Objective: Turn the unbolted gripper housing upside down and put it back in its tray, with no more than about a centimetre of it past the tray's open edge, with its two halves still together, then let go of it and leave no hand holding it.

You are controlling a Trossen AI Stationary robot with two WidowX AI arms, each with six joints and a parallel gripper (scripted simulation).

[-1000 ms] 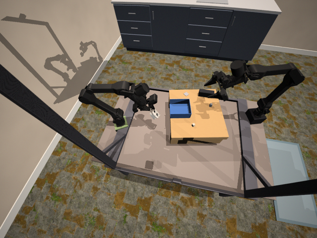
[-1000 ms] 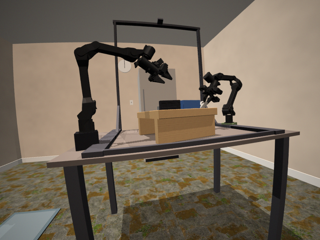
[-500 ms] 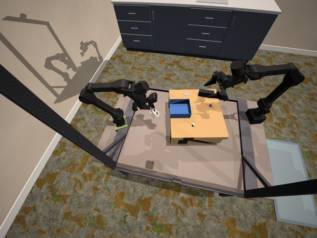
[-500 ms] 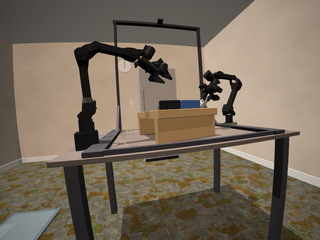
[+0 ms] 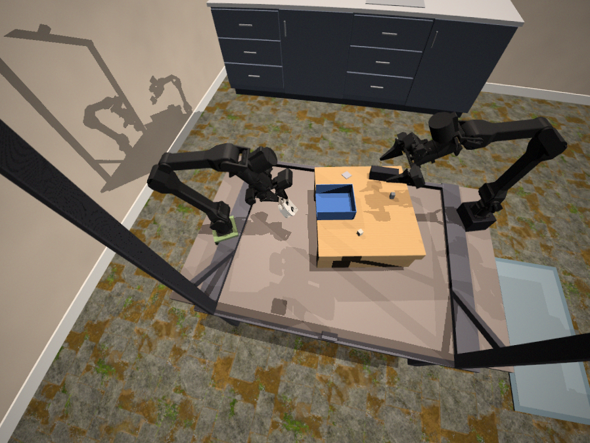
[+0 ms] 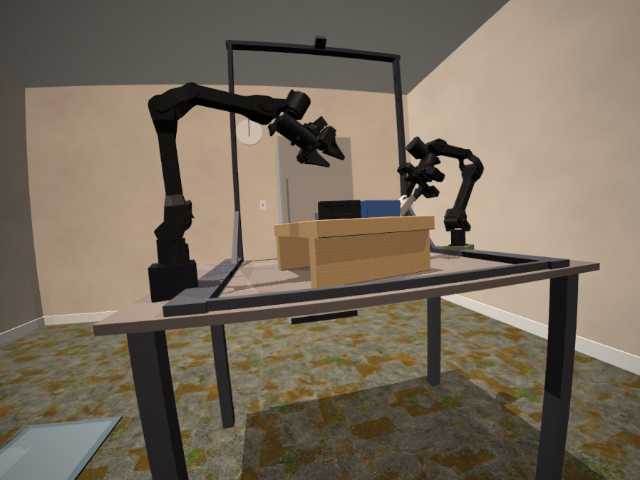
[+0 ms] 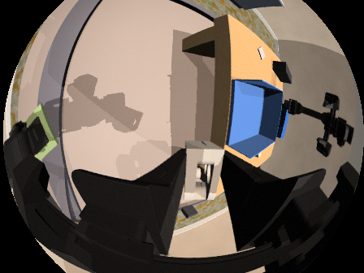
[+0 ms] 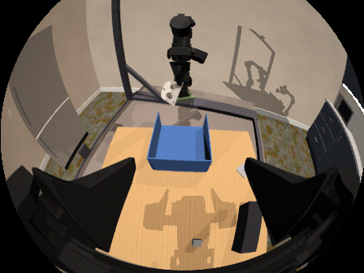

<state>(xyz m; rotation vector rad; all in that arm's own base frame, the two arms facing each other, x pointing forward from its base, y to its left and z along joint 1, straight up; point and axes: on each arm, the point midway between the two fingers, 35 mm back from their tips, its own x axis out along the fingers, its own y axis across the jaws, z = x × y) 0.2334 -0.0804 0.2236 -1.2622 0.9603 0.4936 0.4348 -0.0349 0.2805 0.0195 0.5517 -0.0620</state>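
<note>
Now: the white gripper housing 5 cm below my left hand, 2 cm to the right of it and 2 cm behind it. Round my left hand: wooden block (32 cm to the right, 16 cm below); blue tray (23 cm to the right, 8 cm below); flat grey plate (27 cm to the right, 16 cm ahead, 10 cm below).
</note>
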